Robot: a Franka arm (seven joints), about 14 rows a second.
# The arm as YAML. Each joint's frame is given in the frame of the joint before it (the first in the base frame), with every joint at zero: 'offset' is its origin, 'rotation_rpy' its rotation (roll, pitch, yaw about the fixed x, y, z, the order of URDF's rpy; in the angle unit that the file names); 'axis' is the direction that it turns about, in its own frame. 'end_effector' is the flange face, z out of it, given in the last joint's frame.
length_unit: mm
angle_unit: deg
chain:
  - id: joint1
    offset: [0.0, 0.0, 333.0]
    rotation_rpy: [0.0, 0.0, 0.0]
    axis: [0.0, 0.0, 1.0]
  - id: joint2
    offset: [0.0, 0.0, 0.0]
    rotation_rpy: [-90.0, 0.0, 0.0]
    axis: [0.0, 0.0, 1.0]
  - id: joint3
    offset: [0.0, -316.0, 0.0]
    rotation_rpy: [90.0, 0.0, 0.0]
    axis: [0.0, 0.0, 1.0]
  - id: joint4
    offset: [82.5, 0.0, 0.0]
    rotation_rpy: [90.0, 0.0, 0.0]
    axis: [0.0, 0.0, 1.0]
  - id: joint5
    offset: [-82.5, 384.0, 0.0]
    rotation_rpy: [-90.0, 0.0, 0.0]
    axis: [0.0, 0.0, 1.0]
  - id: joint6
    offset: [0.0, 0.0, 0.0]
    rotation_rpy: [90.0, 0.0, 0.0]
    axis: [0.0, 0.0, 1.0]
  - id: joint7
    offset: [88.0, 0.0, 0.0]
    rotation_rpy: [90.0, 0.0, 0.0]
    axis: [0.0, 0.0, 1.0]
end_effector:
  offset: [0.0, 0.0, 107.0]
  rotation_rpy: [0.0, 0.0, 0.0]
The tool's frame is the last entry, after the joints.
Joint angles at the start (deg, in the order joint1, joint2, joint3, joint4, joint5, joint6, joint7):
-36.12, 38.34, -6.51, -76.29, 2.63, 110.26, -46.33
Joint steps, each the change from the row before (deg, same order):
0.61, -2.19, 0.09, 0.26, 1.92, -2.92, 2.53
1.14, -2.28, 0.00, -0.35, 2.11, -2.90, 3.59
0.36, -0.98, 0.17, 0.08, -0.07, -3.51, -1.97
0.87, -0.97, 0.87, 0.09, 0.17, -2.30, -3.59
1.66, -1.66, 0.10, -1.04, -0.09, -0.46, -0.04
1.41, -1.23, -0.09, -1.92, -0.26, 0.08, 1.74
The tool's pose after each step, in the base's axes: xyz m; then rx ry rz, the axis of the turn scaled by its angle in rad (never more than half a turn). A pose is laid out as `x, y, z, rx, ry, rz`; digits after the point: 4 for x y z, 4 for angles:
0.5497, -0.4626, 0.3588, -3.0796, -0.0380, 0.0827
0.5543, -0.4441, 0.3804, -3.0408, 0.0438, 0.0658
0.5523, -0.4341, 0.3885, -3.0085, -0.0254, 0.1090
0.5600, -0.4151, 0.3978, -2.9776, -0.1629, 0.1165
0.5672, -0.3950, 0.4089, -2.9761, -0.2100, 0.1151
0.5700, -0.3788, 0.4084, -2.9741, -0.1979, 0.1368

